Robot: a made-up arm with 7 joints. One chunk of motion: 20 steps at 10 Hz.
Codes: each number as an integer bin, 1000 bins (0 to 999) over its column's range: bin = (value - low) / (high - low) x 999, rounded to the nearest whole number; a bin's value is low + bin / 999 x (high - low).
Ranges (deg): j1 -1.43..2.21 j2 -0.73..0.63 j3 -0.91..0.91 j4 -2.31..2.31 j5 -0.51..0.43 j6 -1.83..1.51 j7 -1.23..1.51
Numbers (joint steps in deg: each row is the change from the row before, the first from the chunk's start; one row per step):
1: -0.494 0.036 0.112 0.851 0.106 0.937 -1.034
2: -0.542 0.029 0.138 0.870 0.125 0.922 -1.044
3: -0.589 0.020 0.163 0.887 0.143 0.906 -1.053
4: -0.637 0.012 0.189 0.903 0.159 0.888 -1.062
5: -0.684 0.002 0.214 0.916 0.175 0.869 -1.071
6: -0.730 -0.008 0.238 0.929 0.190 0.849 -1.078
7: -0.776 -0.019 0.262 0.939 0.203 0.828 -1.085
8: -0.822 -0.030 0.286 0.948 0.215 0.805 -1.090
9: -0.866 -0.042 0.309 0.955 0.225 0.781 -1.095
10: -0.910 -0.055 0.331 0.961 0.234 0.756 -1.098
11: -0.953 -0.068 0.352 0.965 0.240 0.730 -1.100
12: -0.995 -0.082 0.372 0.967 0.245 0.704 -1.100
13: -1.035 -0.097 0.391 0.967 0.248 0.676 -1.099
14: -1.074 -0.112 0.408 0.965 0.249 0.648 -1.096
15: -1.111 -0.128 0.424 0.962 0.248 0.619 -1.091
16: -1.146 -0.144 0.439 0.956 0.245 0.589 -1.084
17: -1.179 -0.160 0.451 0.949 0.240 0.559 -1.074
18: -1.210 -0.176 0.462 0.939 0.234 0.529 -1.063
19: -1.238 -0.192 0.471 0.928 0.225 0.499 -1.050
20: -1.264 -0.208 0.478 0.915 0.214 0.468 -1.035
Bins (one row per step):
1: 257 563 561 684 655 828 71
2: 244 558 575 688 675 823 68
3: 231 551 589 691 694 818 65
4: 218 545 603 695 711 813 61
5: 205 538 617 698 728 807 58
6: 192 530 630 700 744 801 55
7: 179 522 643 703 758 795 53
8: 167 514 656 704 771 788 51
9: 155 505 669 706 781 781 49
10: 143 496 681 707 791 773 48
11: 131 486 693 708 797 766 47
12: 119 476 704 709 802 758 47
13: 108 465 714 709 806 750 48
14: 98 454 723 708 807 741 49
15: 88 442 732 708 806 733 51
16: 78 430 740 706 802 724 53
17: 69 419 747 705 797 715 57
18: 60 407 753 703 791 706 61
19: 53 395 758 700 781 697 66
20: 46 383 762 697 769 687 71

